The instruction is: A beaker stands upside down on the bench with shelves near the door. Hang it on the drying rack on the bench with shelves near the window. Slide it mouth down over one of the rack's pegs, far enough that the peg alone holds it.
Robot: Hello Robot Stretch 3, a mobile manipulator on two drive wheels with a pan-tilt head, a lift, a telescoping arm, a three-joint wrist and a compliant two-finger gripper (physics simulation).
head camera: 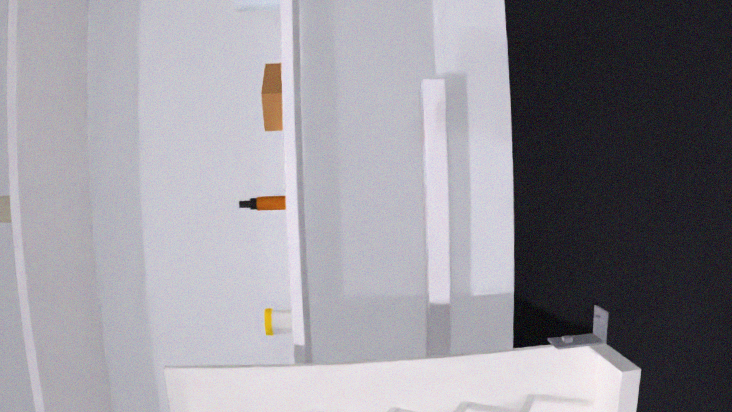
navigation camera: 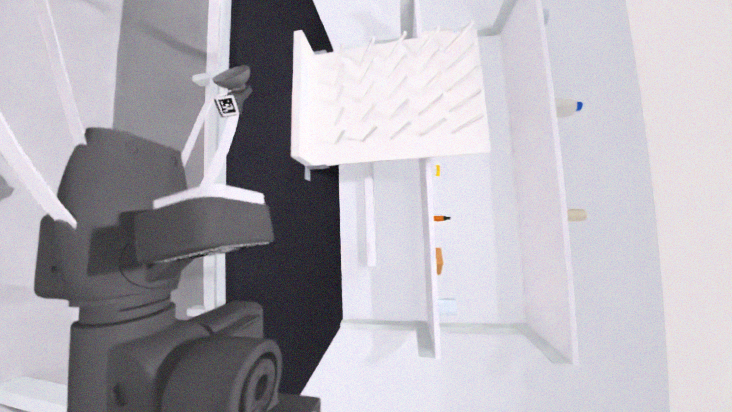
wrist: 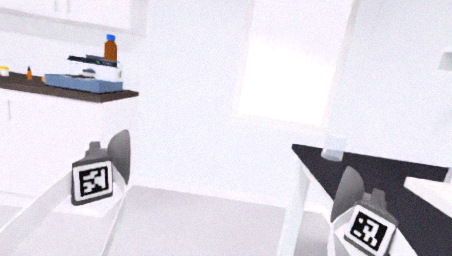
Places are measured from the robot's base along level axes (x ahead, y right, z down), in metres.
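Pixels of known places: gripper, fingertip midpoint: (wrist: pixel 232 166).
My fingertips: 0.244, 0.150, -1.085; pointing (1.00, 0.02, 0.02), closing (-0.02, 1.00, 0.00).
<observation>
Behind a point stands the place of what it marks, as x, y, z.
A clear beaker (wrist: pixel 333 148) @(0.883, 0.517, -0.960) stands on the dark bench top (wrist: pixel 372 159) @(0.991, 0.727, -0.914) (head camera: pixel 614 168) @(0.027, 0.755, -0.914) (navigation camera: pixel 281 127) @(0.358, 0.608, -0.914) at the right of the wrist view; which end is up cannot be told. It does not show in the head or navigation view. The white drying rack (navigation camera: pixel 299 102) @(0.468, 0.669, -0.941) (head camera: pixel 332 386) @(0.315, 0.779, -1.314) fixes above the bench, its pegs showing in the navigation view; a part of its ledge shows at the wrist view's right edge. My gripper (wrist: pixel 232 166) @(0.244, 0.150, -1.085) is open and empty, fingers wide apart, short of the beaker. In the navigation view it is left of the rack, near the bench's front edge.
White shelves (head camera: pixel 294 179) @(0.034, 0.892, -1.356) (navigation camera: pixel 430 286) @(-0.192, 0.956, -1.352) bear an orange bottle (head camera: pixel 270 203) @(0.079, 1.036, -1.407) (navigation camera: pixel 439 218) @(0.079, 1.037, -1.415), a brown box (head camera: pixel 273 97) @(-0.100, 0.989, -1.391) (navigation camera: pixel 438 261) @(-0.099, 0.990, -1.393) and a yellow-lidded jar (head camera: pixel 269 321) @(0.295, 1.050, -1.422). In the wrist view, a counter (wrist: pixel 115 95) @(1.670, -0.713, -0.905) with a blue instrument (wrist: pixel 82 82) @(1.566, -0.880, -0.972) and a brown bottle (wrist: pixel 110 50) @(1.793, -0.828, -1.211) stands left.
</observation>
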